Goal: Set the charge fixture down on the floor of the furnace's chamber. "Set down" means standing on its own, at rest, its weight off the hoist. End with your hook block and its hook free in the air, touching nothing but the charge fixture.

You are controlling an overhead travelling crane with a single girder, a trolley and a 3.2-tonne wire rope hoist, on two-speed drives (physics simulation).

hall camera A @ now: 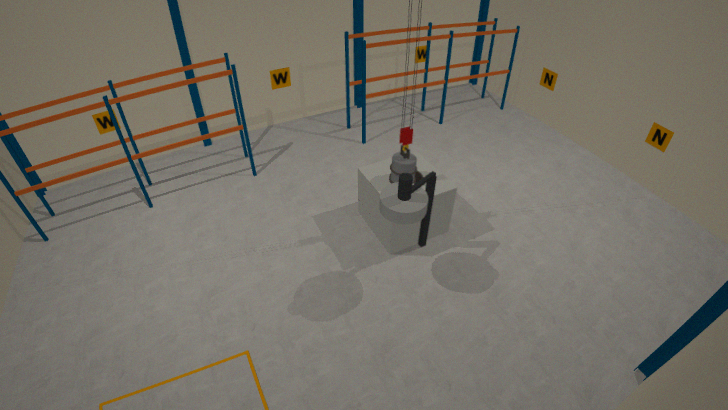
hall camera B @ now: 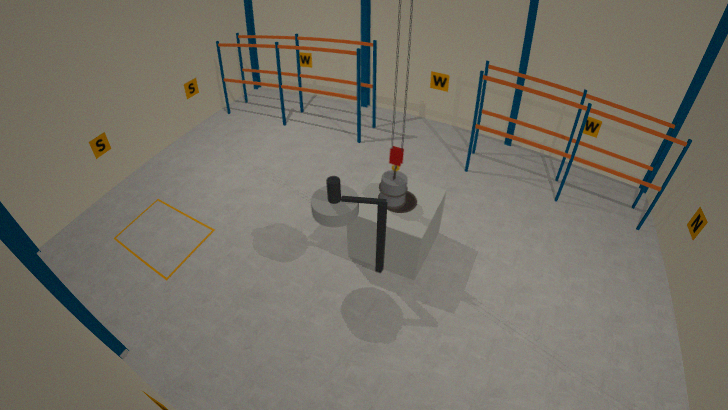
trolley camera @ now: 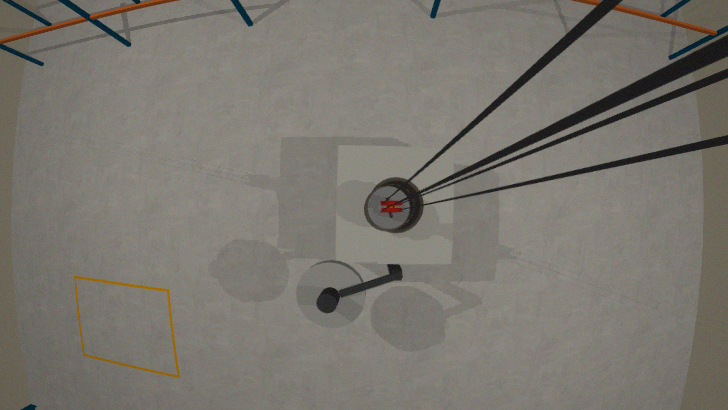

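The charge fixture (hall camera A: 403,164) (hall camera B: 393,181) (trolley camera: 378,217), a ribbed grey drum, hangs upright on my hook (hall camera A: 405,148) (hall camera B: 395,168) (trolley camera: 392,206), under the red hook block (hall camera A: 406,135) (hall camera B: 396,155). The hook is engaged in its top lug. The fixture's upper part stands above the pale furnace block (hall camera A: 371,198) (hall camera B: 433,198) (trolley camera: 351,162); its lower part is in the round dark mouth (hall camera B: 410,202) (trolley camera: 420,209). In the trolley view it sits toward the mouth's left side, with a dark gap on the right. Its bottom and the chamber floor are hidden. The ropes look straight.
The round grey lid (hall camera A: 394,207) (hall camera B: 326,211) (trolley camera: 310,305) hangs from a black swing arm (hall camera A: 427,213) (hall camera B: 381,234) (trolley camera: 369,285) beside the furnace. Blue and orange racks (hall camera A: 125,137) (hall camera B: 279,84) stand along the west wall. A yellow outline (hall camera B: 138,258) (trolley camera: 122,283) marks the floor.
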